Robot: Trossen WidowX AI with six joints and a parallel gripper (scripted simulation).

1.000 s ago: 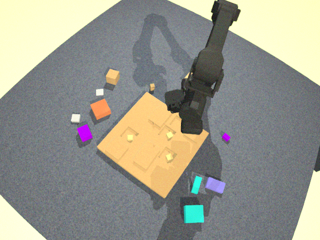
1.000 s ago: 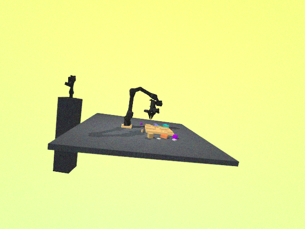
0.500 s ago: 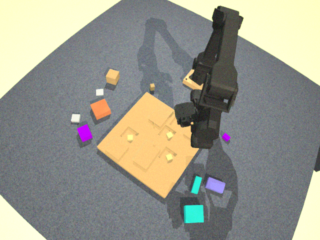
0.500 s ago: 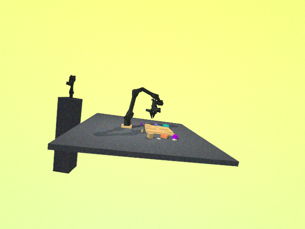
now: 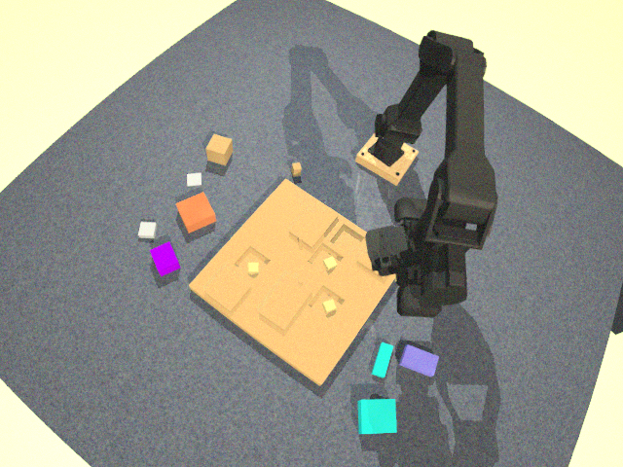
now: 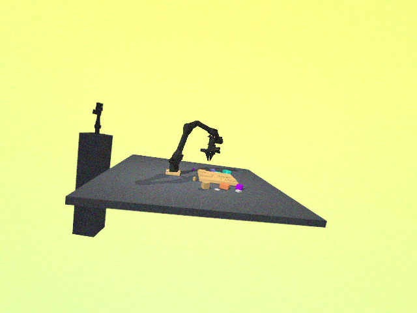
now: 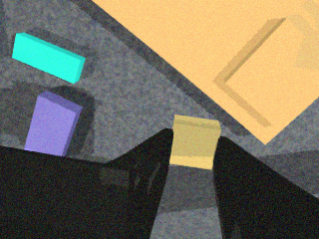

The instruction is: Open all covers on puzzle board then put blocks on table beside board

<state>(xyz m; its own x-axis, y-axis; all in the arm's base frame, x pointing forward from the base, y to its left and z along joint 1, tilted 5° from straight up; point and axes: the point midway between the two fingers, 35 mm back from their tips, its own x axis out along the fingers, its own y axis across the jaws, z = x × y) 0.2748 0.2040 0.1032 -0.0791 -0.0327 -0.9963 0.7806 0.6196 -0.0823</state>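
Right now my gripper tip is 6 cm short of the lilac block, 13 cm to the right of it and 11 cm above it. The rest, counted from my gripper tip: cyan cube (19 cm ahead, 13 cm to the left, 10 cm below); magenta cube (13 cm behind, 5 cm to the left, 11 cm below); cyan bar (10 cm ahead, 7 cm to the left, 11 cm below).
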